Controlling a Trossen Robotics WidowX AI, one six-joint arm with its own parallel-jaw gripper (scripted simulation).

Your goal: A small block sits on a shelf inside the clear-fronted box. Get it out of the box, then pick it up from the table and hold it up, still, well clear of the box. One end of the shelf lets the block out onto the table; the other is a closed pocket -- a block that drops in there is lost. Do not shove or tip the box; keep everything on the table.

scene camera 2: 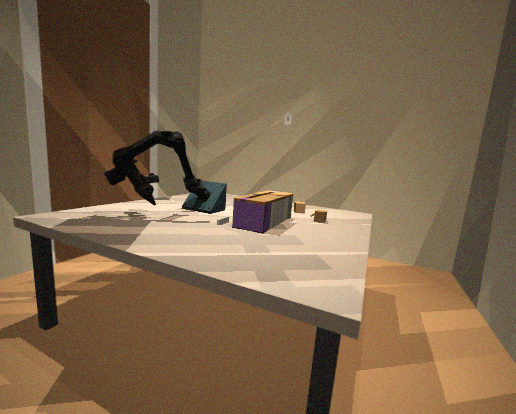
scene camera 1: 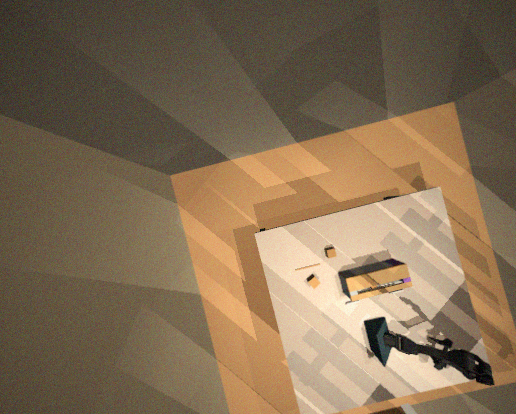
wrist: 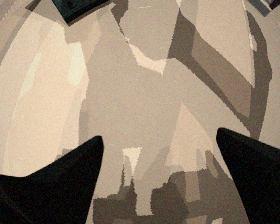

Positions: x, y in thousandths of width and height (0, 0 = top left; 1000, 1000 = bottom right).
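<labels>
The scene has a box (scene camera 2: 503, 513), 1.03 m from the lens.
</labels>
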